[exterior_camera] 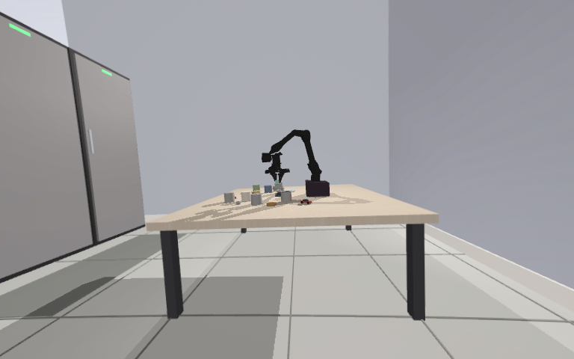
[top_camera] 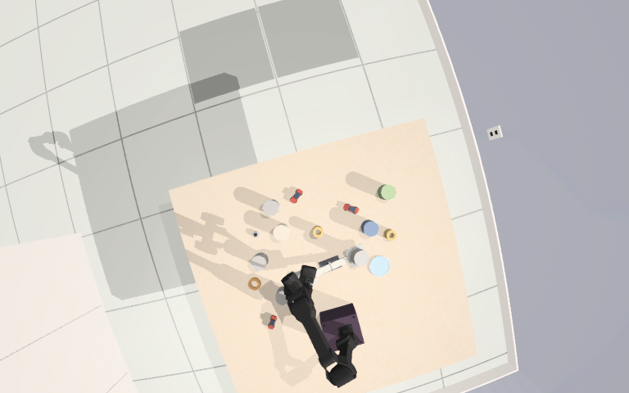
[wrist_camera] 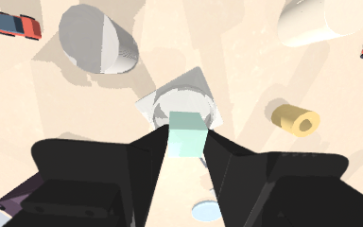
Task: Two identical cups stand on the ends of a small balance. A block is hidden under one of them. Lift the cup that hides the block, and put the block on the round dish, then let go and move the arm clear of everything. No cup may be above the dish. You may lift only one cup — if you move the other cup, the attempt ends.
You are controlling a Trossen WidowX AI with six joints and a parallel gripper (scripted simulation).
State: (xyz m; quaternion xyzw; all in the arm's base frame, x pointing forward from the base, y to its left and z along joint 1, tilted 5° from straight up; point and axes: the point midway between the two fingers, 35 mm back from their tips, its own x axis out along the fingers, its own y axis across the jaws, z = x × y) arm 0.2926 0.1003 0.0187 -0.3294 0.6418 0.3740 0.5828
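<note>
Right now the pale blue round dish is 8 cm behind my gripper tip, 35 cm to the right of it and 11 cm below it. Round my gripper tip: mint-green block (1 cm above); balance beam (1 cm ahead, 12 cm to the right, 7 cm below); grey cup (2 cm ahead, 28 cm to the right, 5 cm below).
</note>
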